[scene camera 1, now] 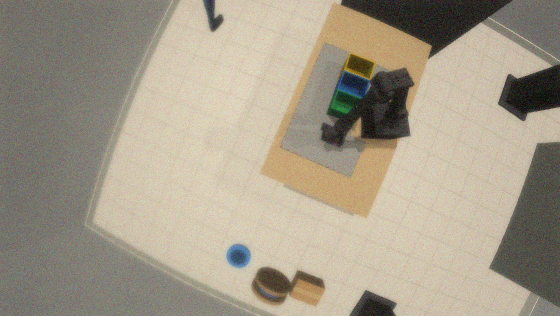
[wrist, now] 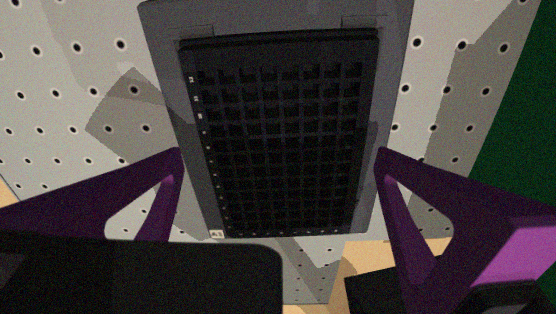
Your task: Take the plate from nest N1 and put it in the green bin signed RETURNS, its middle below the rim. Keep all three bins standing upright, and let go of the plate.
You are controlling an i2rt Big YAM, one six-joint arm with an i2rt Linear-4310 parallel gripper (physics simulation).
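Places are measured from the arm's base along level axes (x ahead, y left, z up), in centimetres.
Pixels of known places: gripper, fingertip midpoint: [wrist: 278,158]; arm's base, link origin: [scene camera 1: 390,118].
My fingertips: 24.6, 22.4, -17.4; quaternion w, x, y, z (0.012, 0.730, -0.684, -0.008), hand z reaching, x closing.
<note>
For each thing: its middle in the pictures, then the offset to it from my fingertips, as dx, dy, dz. Level surfaces: height alone.
- black well plate, body centre: [wrist: 284,156] -1.0, -0.4, -1.5
- dark grey nest, body centre: [wrist: 284,145] -1.1, -0.4, -2.7
- green bin, body centre: [scene camera 1: 343,107] +2.8, -19.2, +5.6
- blue bin, body centre: [scene camera 1: 349,89] +4.4, -32.2, +5.6
- yellow bin, body centre: [scene camera 1: 355,72] +5.9, -45.2, +5.6
- grey perforated board, surface height: dz -3.4
- wooden table, surface height: dz -4.7
A black well plate [wrist: 285,145] with a grid of square wells and an A1 label sits in a dark grey nest [wrist: 275,17] in the wrist view. My gripper [wrist: 278,158] [scene camera 1: 332,140] is open, with one purple finger at each side of the plate and nothing held. How high the fingertips are over the plate is hard to tell. The green bin [scene camera 1: 343,103] stands upright in the scene view, and part of its green wall [wrist: 520,120] shows at the right of the wrist view. The RETURNS sign and the N1 mark cannot be read.
A blue bin [scene camera 1: 354,84] and a yellow bin [scene camera 1: 360,65] stand upright in a row beyond the green one. They stand on a grey perforated board [scene camera 1: 306,125] [wrist: 30,110] on the wooden table [scene camera 1: 325,187]. The arm reaches close past the green bin.
</note>
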